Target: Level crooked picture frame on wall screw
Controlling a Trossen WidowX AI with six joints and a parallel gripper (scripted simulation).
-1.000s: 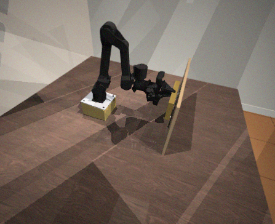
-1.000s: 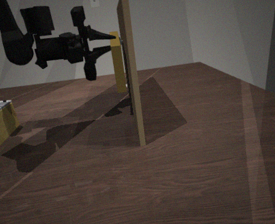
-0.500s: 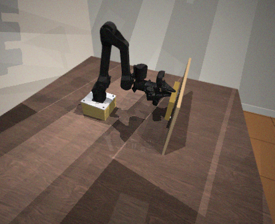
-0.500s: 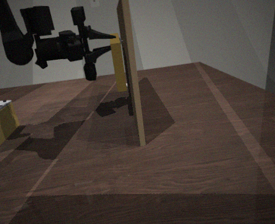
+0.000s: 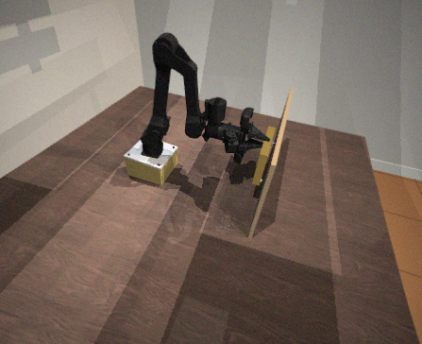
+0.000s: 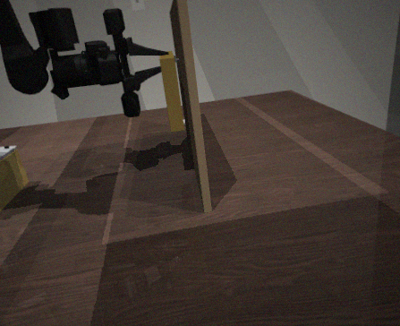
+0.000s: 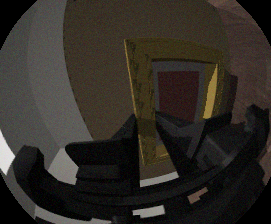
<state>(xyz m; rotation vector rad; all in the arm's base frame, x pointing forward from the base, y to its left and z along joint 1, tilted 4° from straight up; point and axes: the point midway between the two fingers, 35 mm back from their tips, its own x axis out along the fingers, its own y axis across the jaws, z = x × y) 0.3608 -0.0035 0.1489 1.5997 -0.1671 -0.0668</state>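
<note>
Now: the picture frame 5 cm below my gripper tip. From my gripper tip the other things lie so: wooden wall panel 6 cm below, 2 cm ahead, 1 cm to the left.
</note>
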